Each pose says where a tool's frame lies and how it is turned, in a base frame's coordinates. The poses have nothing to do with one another.
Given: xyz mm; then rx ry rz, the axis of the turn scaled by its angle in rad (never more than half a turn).
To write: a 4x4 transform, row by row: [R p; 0 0 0 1], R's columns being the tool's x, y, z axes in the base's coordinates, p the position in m. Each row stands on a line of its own. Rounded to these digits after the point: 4 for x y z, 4 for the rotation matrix.
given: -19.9, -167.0, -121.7, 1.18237, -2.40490, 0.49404
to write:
-0.5540, -0.8065, -0.2065, -0.0199
-0.6597, 0.5766, -0.4819, -0.1670
0.5077, -0.1307, -0.8515, -0.1217
0, 0, 0, 1

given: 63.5, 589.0, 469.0, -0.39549, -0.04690, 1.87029
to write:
-0.2777, -0.9148, -0.2931, 0.0635
0.9284, -0.3340, 0.1629, 0.5890
-0.2469, -0.2269, 0.9421, 0.4690
0, 0, 0, 1

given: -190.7, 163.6, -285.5, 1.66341, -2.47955, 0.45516
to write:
-0.3882, -0.9192, 0.0661, -0.1907
-0.8827, 0.3503, -0.3132, 0.1636
0.2647, -0.1799, -0.9474, -0.2855
0, 0, 0, 1

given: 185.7, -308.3, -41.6, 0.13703, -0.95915, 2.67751
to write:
-0.9525, -0.3044, -0.0091, 0.1857
0.2409, -0.7350, -0.6338, -0.3083
0.1862, -0.6059, 0.7734, -0.0416
0, 0, 0, 1

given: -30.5, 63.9, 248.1, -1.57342, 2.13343, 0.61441
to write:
-0.2734, -0.9593, 0.0703, -0.0305
-0.7750, 0.2629, 0.5746, 0.0639
-0.5697, 0.1026, -0.8154, 0.2481
0, 0, 0, 1

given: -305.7, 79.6, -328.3, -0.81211, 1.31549, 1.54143
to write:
-0.3569, -0.9308, 0.0795, -0.3057
0.2248, -0.0030, 0.9744, 0.0796
-0.9067, 0.3656, 0.2103, -0.3283
0, 0, 0, 1

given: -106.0, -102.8, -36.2, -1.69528, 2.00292, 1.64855
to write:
-0.4008, -0.7295, -0.5542, -0.1060
-0.6841, -0.1640, 0.7107, -0.1028
-0.6093, 0.6640, -0.4334, -0.0362
0, 0, 0, 1

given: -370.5, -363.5, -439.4, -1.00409, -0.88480, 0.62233
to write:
0.5137, -0.0506, -0.8565, -0.3705
0.7890, 0.4201, 0.4484, -0.3635
0.3371, -0.9061, 0.2557, -0.4394
0, 0, 0, 1

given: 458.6, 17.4, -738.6, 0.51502, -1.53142, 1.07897
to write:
-0.2677, -0.8023, -0.5336, 0.4586
0.2325, 0.4836, -0.8438, 0.0174
0.9350, -0.3499, 0.0570, -0.7386
0, 0, 0, 1

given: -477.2, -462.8, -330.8, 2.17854, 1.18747, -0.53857
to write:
0.5190, 0.8522, -0.0669, -0.4772
0.6117, -0.4249, -0.6673, -0.4628
-0.5971, 0.3054, -0.7418, -0.3308
0, 0, 0, 1

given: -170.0, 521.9, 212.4, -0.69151, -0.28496, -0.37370
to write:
0.8959, 0.4246, -0.1310, -0.1700
-0.2387, 0.7087, 0.6639, 0.5219
0.3748, -0.5635, 0.7362, 0.2124
0, 0, 0, 1

